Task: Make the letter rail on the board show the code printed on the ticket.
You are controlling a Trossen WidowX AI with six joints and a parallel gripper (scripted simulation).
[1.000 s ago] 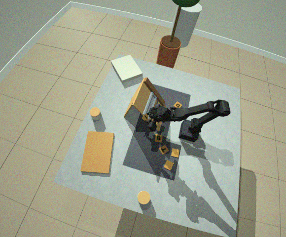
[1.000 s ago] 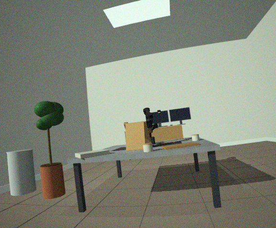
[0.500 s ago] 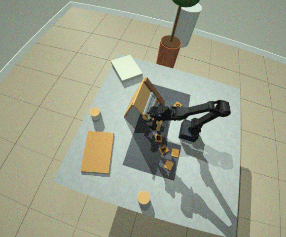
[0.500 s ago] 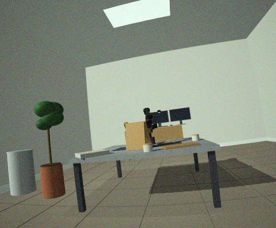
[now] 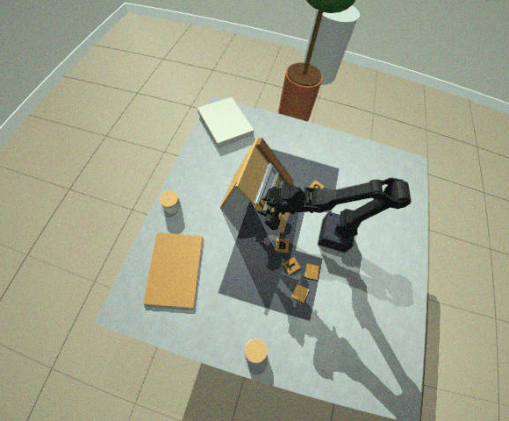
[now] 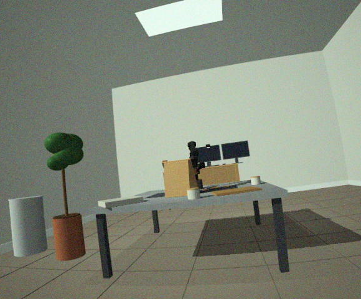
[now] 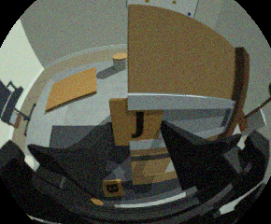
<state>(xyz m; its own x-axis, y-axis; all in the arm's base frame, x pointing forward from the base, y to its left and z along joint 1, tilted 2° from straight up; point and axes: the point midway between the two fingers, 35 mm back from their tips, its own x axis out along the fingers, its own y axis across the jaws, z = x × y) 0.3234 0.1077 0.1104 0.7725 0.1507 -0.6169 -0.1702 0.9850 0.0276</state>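
My gripper tip is 4 cm past the ticket, 12 cm to the left of it and 9 cm above it. Round my gripper tip: flat orange panel 20 cm ahead, 36 cm to the left, 16 cm below; then dark mat 15 cm behind, 7 cm to the right, 17 cm below; then letter tile right at my gripper tip.
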